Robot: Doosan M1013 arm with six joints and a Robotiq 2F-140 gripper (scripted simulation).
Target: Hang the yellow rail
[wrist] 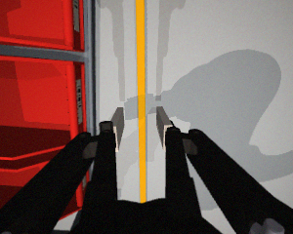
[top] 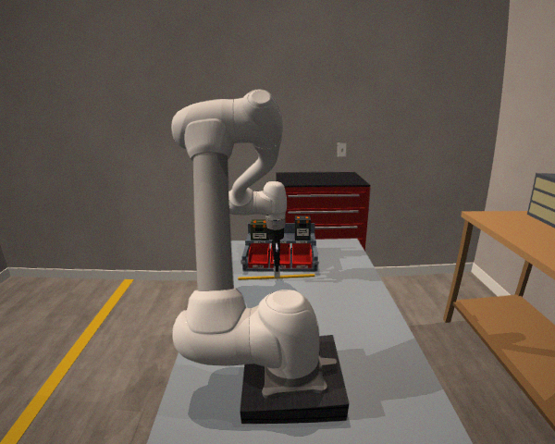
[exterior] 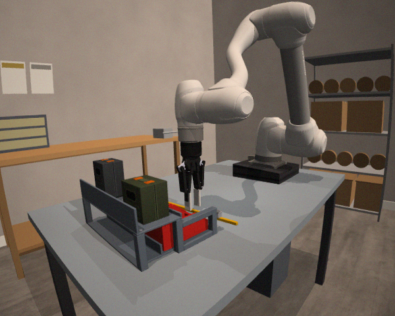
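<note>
Now: the yellow rail 5 cm below my hand. From my hand the other things lie so: green box (27 cm ahead, 8 cm to the left, 10 cm above); then dark box (24 cm ahead, 15 cm to the right, 11 cm above).
</note>
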